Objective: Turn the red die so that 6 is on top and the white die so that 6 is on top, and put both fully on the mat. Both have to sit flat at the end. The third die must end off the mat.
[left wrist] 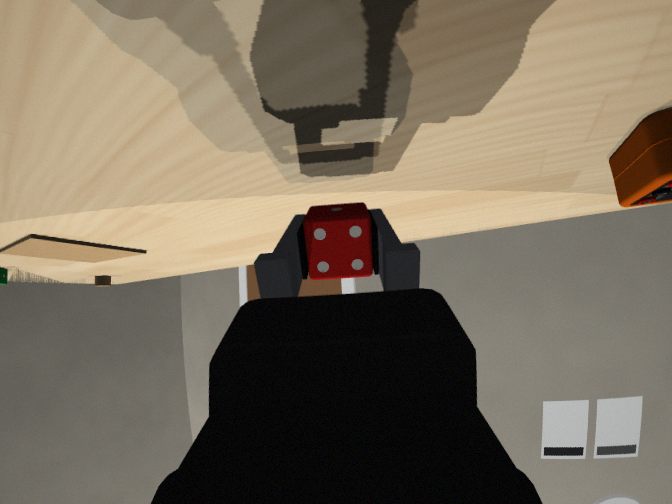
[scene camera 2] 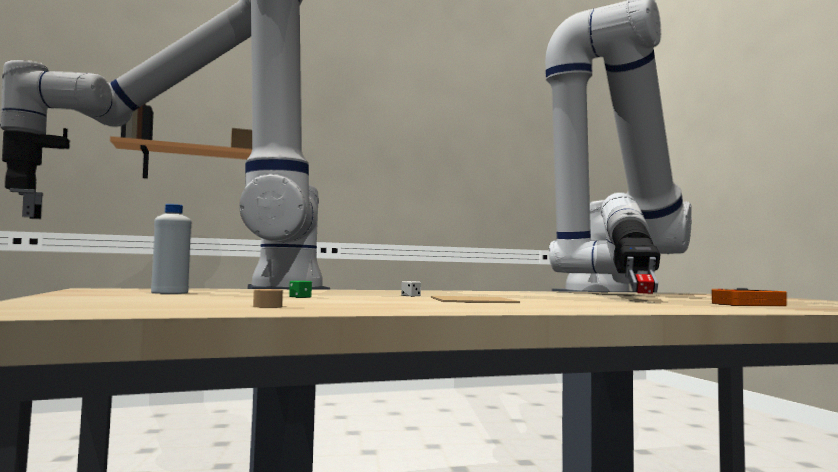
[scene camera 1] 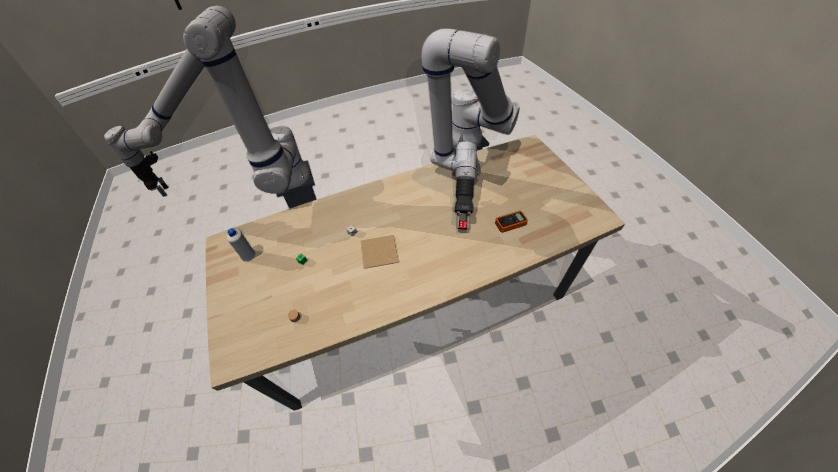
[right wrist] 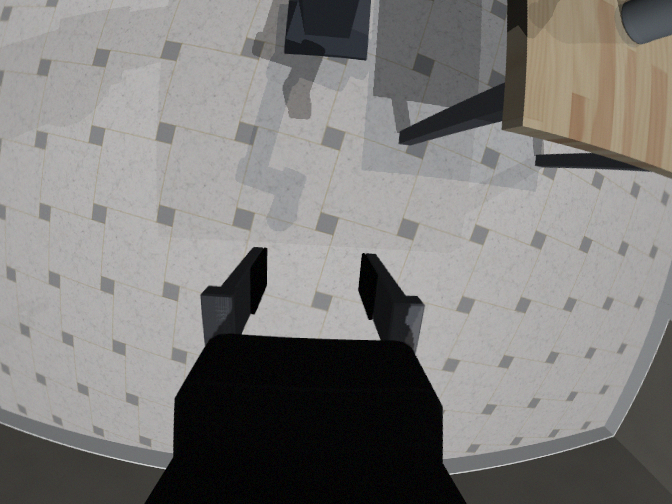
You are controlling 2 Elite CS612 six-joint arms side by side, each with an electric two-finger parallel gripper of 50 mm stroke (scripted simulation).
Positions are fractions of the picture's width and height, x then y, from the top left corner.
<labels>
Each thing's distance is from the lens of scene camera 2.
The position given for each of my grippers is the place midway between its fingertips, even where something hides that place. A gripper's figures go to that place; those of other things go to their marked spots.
my right gripper (scene camera 2: 0.04, 0.46): 169 cm
orange multimeter (scene camera 2: 0.88, 0.63): 132 cm
grey bottle (scene camera 2: 0.21, 0.50): 118 cm
</labels>
